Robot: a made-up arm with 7 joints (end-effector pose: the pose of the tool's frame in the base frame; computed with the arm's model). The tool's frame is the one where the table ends. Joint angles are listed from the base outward.
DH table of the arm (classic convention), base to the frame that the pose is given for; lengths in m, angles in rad. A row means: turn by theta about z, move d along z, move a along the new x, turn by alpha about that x. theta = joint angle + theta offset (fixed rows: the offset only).
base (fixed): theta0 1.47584  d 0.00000  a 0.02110  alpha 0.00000
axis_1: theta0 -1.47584  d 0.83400  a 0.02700  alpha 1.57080
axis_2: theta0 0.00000  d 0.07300  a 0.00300  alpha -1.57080
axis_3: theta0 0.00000  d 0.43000  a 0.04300  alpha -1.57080
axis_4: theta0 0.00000  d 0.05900  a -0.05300  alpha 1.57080
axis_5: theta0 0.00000  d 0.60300  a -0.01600  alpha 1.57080
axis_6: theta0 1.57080  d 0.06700  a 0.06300  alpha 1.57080
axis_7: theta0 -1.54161  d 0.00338  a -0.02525  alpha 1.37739
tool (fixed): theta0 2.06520  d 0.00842  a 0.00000  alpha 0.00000
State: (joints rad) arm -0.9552 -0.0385 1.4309 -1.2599 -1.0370 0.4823 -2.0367
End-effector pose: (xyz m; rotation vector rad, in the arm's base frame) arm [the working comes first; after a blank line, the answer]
Working (the frame after each row of the table, in the pose's form):
after base (fixed): 0.0020 0.0210 0.0000 0.0000 0.0000 1.4758
after axis_1: 0.0176 -0.0010 0.8340 1.4393 -0.7449 -0.7449
after axis_2: -0.0403 -0.0456 0.8339 0.0184 0.0355 -0.9551
after axis_3: 0.0075 -0.0395 1.2633 -1.5025 -0.3599 0.3823
after axis_4: -0.0350 0.0071 1.2152 0.3300 -1.2203 0.3872
after axis_5: -0.5499 -0.2503 1.3955 2.2824 -1.2505 0.3480
after axis_6: -0.6140 -0.2911 1.3436 -0.1402 1.4823 -2.7362
after axis_7: -0.6362 -0.2896 1.3559 2.2979 0.0021 -0.5895

-0.6397 -0.2953 1.3507 1.1715 -1.9582 0.5188
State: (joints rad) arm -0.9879 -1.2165 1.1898 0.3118 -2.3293 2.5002 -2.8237
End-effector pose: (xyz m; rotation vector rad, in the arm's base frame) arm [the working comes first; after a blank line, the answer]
Working (the frame after each row of the table, in the pose's form):
after base (fixed): 0.0020 0.0210 0.0000 0.0000 0.0000 1.4758
after axis_1: 0.0169 -0.0015 0.8340 1.4301 -0.7701 -0.7701
after axis_2: -0.0435 -0.0426 0.8312 0.5983 1.1110 -0.8592
after axis_3: 0.2149 -0.3619 0.9654 -0.4483 0.2633 0.5024
after axis_4: 0.1884 -0.3671 1.0400 1.0589 0.8439 0.3483
after axis_5: 0.6499 -0.7295 1.1799 0.5026 -0.0681 -2.1853
after axis_6: 0.6071 -0.6775 1.2425 0.8129 1.0494 1.6249
after axis_7: 0.6167 -0.6654 1.2222 -0.6047 -1.1458 -1.4883

0.6149 -0.6579 1.2256 -1.1634 -0.0612 0.3213
